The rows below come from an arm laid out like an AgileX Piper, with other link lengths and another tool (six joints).
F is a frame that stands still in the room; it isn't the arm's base.
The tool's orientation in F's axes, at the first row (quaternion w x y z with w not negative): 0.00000, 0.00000, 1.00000, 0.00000
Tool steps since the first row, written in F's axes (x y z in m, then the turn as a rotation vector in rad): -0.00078, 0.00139, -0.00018, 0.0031, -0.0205, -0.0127; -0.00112, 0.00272, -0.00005, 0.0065, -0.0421, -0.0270; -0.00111, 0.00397, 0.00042, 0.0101, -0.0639, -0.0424; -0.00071, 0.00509, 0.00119, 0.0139, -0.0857, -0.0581
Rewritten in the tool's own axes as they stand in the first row. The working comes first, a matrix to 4 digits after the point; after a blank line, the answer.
The tool's axes in the first row as the columns of a matrix, in F's axes (used below as rounded here):
-1.0000, 0.0000, 0.0000
0.0000, 1.0000, 0.0000
0.0000, 0.0000, -1.0000

0.00078, 0.00139, 0.00018, -0.0031, -0.0205, 0.0127; 0.00112, 0.00272, 0.00005, -0.0065, -0.0421, 0.0270; 0.00111, 0.00397, -0.00042, -0.0101, -0.0639, 0.0424; 0.00071, 0.00509, -0.00119, -0.0139, -0.0857, 0.0581
